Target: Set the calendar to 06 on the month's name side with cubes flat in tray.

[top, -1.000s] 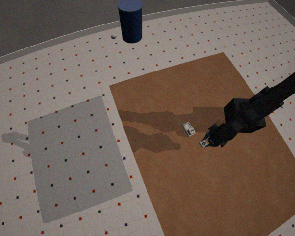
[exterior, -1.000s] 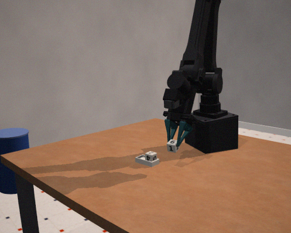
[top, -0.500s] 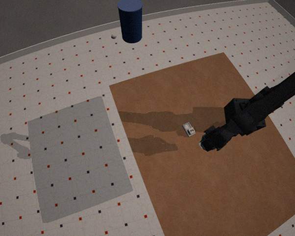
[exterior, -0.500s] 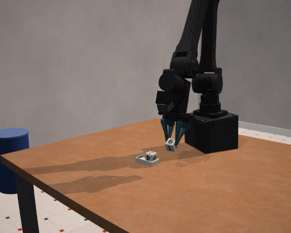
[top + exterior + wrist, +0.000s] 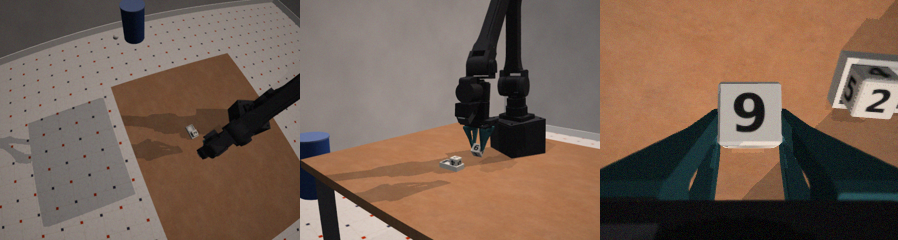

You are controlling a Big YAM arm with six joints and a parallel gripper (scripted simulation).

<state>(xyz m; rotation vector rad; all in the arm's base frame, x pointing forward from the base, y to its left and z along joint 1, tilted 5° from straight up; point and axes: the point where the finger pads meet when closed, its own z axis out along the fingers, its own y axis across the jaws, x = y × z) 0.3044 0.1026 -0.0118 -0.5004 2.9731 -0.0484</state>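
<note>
The white digit cube is 1 cm below my hand. Also, from my hand: white tray 11 cm to the right, 9 cm below, 2 cm ahead.
</note>
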